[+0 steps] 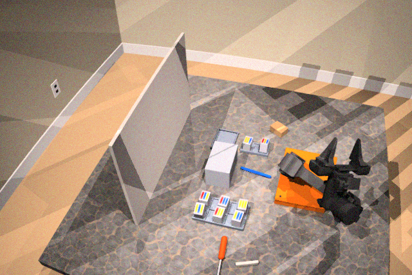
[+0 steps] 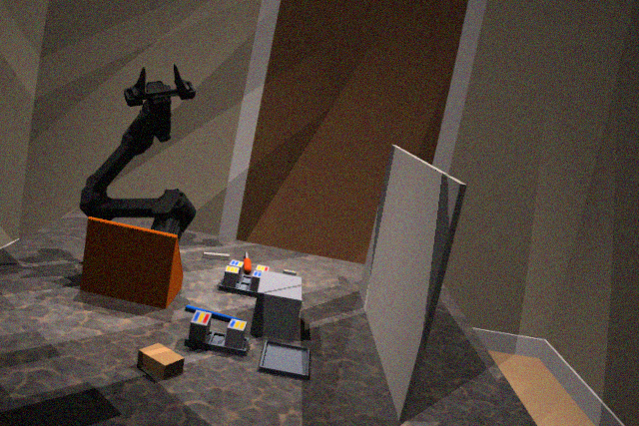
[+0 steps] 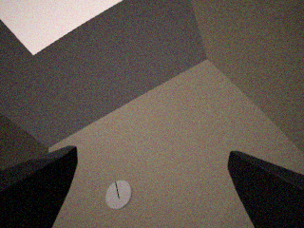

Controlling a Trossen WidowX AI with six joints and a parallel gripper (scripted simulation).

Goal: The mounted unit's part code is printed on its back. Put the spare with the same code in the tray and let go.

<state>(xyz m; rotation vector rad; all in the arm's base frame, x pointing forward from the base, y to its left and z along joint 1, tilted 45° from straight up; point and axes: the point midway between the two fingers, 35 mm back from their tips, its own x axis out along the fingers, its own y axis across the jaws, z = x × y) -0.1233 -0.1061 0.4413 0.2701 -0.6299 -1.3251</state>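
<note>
My gripper tip is 370 mm short of the grey spare, 40 mm to the right of it and 500 mm above it. Also, from my gripper tip: rack (360 mm ahead, 370 mm to the right, 530 mm below); blue stick (320 mm ahead, 240 mm to the right, 540 mm below); white mounted unit (450 mm ahead, 180 mm to the right, 490 mm below).
</note>
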